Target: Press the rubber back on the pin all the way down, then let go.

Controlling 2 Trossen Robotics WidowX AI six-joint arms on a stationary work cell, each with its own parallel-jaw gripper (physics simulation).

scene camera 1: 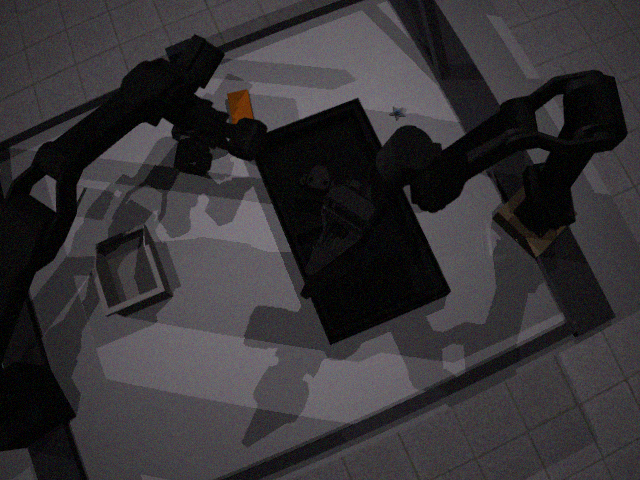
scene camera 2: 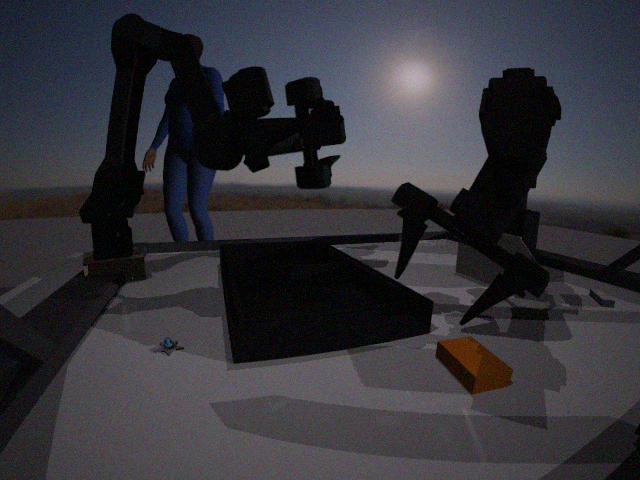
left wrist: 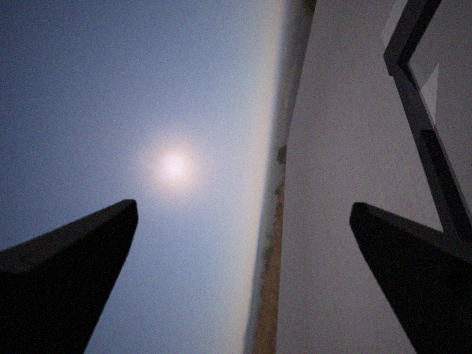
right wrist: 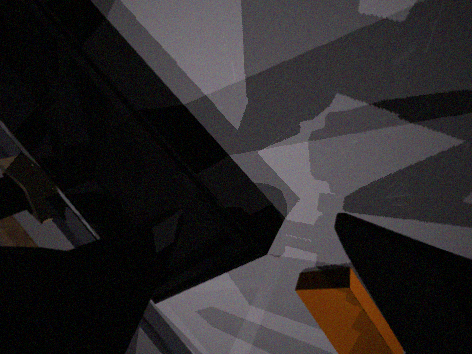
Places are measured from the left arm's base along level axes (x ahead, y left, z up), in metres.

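Pixels of known places: left gripper, fingertip midpoint: (scene camera 1: pixel 305 286) (left wrist: pixel 246 211); right gripper, fingertip midpoint: (scene camera 2: pixel 428 301) (right wrist: pixel 258 217); left arm's base, origin of the base link: (scene camera 1: pixel 538 212) (scene camera 2: pixel 112 254) (right wrist: pixel 19 193); right arm's base, origin of the base link: (scene camera 1: pixel 4 406).
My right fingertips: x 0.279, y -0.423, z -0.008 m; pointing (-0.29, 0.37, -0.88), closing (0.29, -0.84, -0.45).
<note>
Ahead of a thing's pixels: the offset from my right fingertips to its top centre. "spot": to the spot under its first point.
The small star-shaped pin {dx -0.254, dy +0.119, dz -0.020 m} (scene camera 1: pixel 397 112) lies on the table beyond the black tray's upper right edge. In scene camera 2 the pin {dx -0.255, dy +0.119, dz -0.021 m} (scene camera 2: pixel 169 349) lies left of the tray with the blue rubber back {spot: dx -0.255, dy +0.116, dz -0.022 m} (scene camera 2: pixel 167 341) on its middle, points outward; how far down the back sits is too small to tell. My right gripper (scene camera 1: pixel 222 155) (scene camera 2: pixel 429 300) (right wrist: pixel 258 217) is open and empty, pointing down above the table beside the tray, near the orange block, apart from the pin. My left gripper (scene camera 1: pixel 306 235) (scene camera 2: pixel 338 138) (left wrist: pixel 246 211) is open and empty, high over the tray, pointing level.
The large black tray {dx -0.044, dy +0.198, dz +0.007 m} (scene camera 1: pixel 440 283) (scene camera 2: pixel 330 341) takes up the table's middle. An orange block {dx -0.054, dy -0.085, dz -0.014 m} (scene camera 1: pixel 240 105) (scene camera 2: pixel 473 364) (right wrist: pixel 340 315) lies beside it, near my right gripper. A grey open box {spot: dx +0.252, dy +0.096, dz +0.040 m} (scene camera 1: pixel 164 286) stands at the left in scene camera 1. A person in blue (scene camera 2: pixel 180 129) stands behind the table.
</note>
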